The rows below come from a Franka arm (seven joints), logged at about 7 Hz.
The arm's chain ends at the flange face. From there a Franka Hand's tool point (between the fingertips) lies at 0.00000 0.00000 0.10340 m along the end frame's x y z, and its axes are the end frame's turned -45 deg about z.
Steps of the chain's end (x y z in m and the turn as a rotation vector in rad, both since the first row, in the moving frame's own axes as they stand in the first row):
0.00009 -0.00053 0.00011 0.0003 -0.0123 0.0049
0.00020 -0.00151 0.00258 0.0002 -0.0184 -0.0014
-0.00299 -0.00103 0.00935 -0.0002 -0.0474 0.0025
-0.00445 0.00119 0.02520 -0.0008 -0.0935 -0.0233
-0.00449 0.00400 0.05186 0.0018 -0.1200 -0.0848
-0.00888 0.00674 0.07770 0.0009 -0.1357 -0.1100
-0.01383 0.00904 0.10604 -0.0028 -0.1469 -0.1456
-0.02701 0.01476 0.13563 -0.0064 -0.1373 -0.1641
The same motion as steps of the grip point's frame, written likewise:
-0.00044 -0.00123 0.00010 0.0089 -0.0085 0.0049
-0.00012 -0.00229 0.00256 0.0132 -0.0129 -0.0014
-0.00486 -0.00630 0.00923 0.0334 -0.0337 0.0025
-0.01095 -0.00899 0.02475 0.0655 -0.0667 -0.0233
-0.01499 -0.00885 0.05112 0.0861 -0.0836 -0.0848
-0.02140 -0.01091 0.07675 0.0966 -0.0953 -0.1100
-0.02780 -0.01305 0.10493 0.1019 -0.1059 -0.1456
-0.04074 -0.01730 0.13466 0.0926 -0.1016 -0.1641

